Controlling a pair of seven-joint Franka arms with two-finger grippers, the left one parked.
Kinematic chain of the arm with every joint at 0, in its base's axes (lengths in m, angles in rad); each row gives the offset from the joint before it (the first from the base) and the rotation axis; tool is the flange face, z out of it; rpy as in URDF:
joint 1: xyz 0 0 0.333 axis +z
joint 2: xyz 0 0 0 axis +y
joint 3: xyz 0 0 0.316 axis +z
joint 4: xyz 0.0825 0 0 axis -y
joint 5: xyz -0.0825 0 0.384 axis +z
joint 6: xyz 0 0 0 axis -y
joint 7: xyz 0.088 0 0 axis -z
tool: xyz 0 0 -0.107 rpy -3.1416 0 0
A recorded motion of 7 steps. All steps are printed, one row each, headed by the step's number.
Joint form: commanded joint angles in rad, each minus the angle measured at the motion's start. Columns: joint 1, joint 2, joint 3, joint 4, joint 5, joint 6, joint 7.
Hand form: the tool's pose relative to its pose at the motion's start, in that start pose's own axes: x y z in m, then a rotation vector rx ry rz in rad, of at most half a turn. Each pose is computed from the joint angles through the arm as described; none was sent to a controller.
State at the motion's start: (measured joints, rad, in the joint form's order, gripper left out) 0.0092 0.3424 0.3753 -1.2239 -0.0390 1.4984 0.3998
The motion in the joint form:
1: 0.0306 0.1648 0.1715 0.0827 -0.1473 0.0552 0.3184
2: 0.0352 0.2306 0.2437 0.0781 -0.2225 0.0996 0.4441
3: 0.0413 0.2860 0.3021 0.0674 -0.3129 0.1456 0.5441
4: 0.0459 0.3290 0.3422 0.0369 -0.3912 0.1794 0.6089
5: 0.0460 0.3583 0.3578 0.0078 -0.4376 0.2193 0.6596
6: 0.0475 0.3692 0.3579 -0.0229 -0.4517 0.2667 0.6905
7: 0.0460 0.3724 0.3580 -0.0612 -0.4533 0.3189 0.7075
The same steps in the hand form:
1: 0.0125 -0.0802 0.0501 -0.0170 0.0137 0.1518
2: 0.0152 -0.1095 0.0826 -0.0276 0.0200 0.2102
3: 0.0164 -0.1333 0.1112 -0.0470 0.0481 0.2478
4: 0.0141 -0.1507 0.1432 -0.0798 0.0632 0.2567
5: 0.0150 -0.1586 0.1685 -0.0929 0.0771 0.2754
6: 0.0144 -0.1644 0.1850 -0.0854 0.0884 0.2870
7: 0.0115 -0.1700 0.1996 -0.0696 0.0940 0.2864

